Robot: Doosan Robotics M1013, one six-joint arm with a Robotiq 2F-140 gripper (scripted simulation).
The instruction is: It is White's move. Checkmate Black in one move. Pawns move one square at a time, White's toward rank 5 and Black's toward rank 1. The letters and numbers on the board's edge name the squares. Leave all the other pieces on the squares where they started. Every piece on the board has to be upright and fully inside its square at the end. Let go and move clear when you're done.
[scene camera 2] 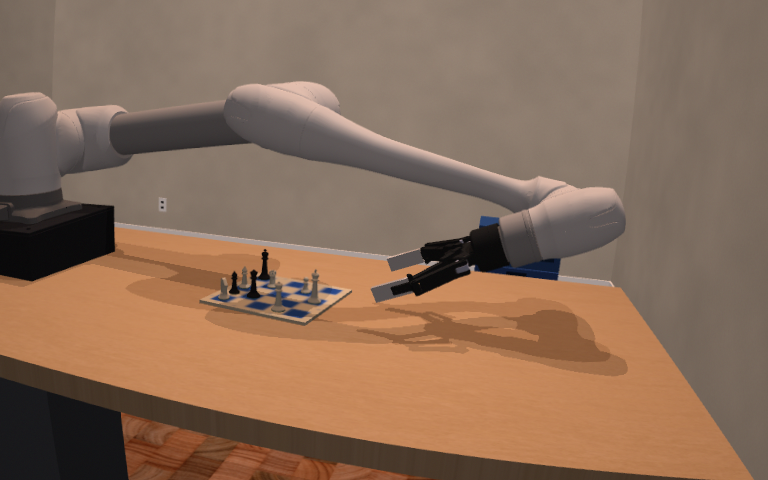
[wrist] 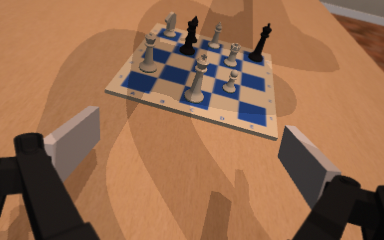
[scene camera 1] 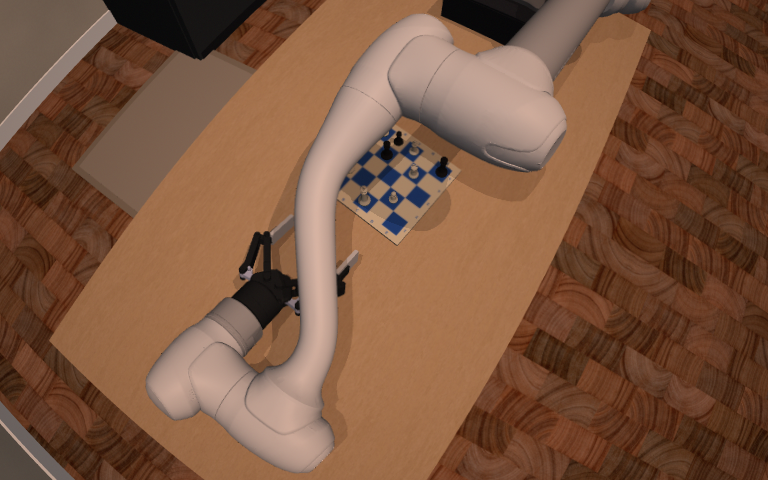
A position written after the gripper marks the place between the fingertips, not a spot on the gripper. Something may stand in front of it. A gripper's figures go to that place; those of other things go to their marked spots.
Scene:
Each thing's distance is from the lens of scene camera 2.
gripper [scene camera 2: 382, 278]: 103 cm
chessboard [scene camera 2: 297, 310]: 104 cm

